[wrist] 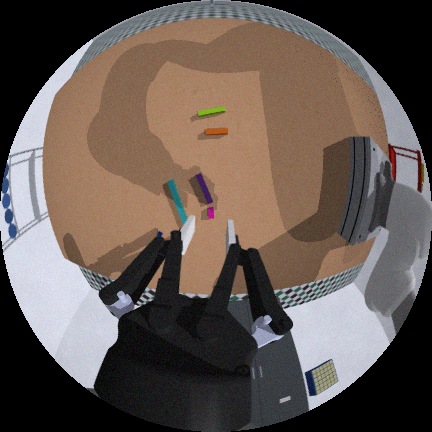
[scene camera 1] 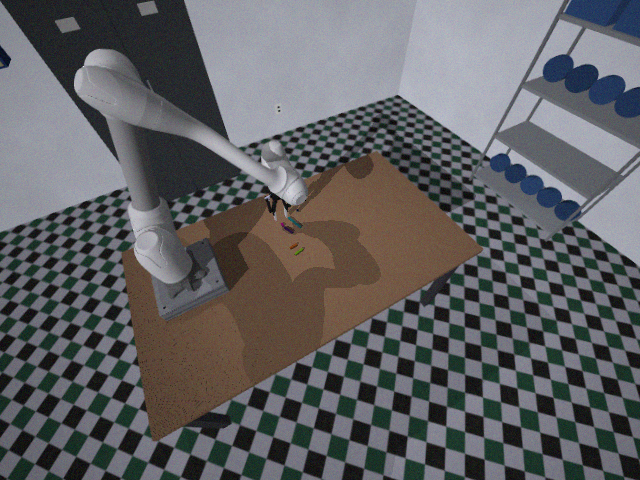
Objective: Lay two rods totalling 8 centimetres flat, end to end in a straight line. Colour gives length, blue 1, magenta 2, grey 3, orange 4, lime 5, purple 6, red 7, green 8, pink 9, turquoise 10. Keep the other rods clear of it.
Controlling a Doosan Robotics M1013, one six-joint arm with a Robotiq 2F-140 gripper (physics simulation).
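Frame: origin at the arm's base, x ahead, y left, z up, level; millimetres.
Where they show: gripper, fingertip midpoint: (wrist: 210,225) (scene camera 1: 280,217); arm's base, link origin: (wrist: 381,199) (scene camera 1: 181,273).
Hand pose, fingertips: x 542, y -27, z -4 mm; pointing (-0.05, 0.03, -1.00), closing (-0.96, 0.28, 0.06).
Observation:
Things, the pixels of their top centre, and the offset from my fingertips. Level surfaces: height alone.
- purple rod, top centre: (wrist: 203,188) (scene camera 1: 288,229) 58 mm down, 5 mm ahead, 49 mm right
- small magenta rod, top centre: (wrist: 210,213) (scene camera 1: 282,224) 58 mm down, 2 mm ahead, 1 mm left
- turquoise rod, top centre: (wrist: 177,204) (scene camera 1: 294,221) 58 mm down, 61 mm ahead, 29 mm right
- orange rod, top centre: (wrist: 216,130) (scene camera 1: 293,245) 58 mm down, 38 mm back, 151 mm right
- lime rod, top centre: (wrist: 211,110) (scene camera 1: 298,251) 58 mm down, 36 mm back, 194 mm right
- small blue rod, top centre: (wrist: 158,235) (scene camera 1: 297,209) 58 mm down, 126 mm ahead, 31 mm left
- brown table, surface height: 68 mm down
A purple rod (scene camera 1: 288,229) (wrist: 204,188) lies flat. A small magenta rod (scene camera 1: 282,224) (wrist: 211,213) lies just off its near end in the wrist view, with a narrow gap and turned slightly differently. A turquoise rod (scene camera 1: 295,222) (wrist: 176,199) lies to their left in the wrist view, apart from them; the left fingertip overlaps its near end there. An orange rod (scene camera 1: 294,245) (wrist: 217,131) and a lime rod (scene camera 1: 298,251) (wrist: 211,112) lie farther off. My gripper (scene camera 1: 281,217) (wrist: 210,225) is partly open and empty, fingertips either side of the magenta rod's near end in the wrist view.
A small blue rod (scene camera 1: 297,210) (wrist: 159,234) lies beside the left finger in the wrist view. The grey base plate (scene camera 1: 217,281) (wrist: 354,190) of the arm stands on the brown table (scene camera 1: 392,227) (wrist: 300,100). A shelf rack (scene camera 1: 509,111) stands beyond the table.

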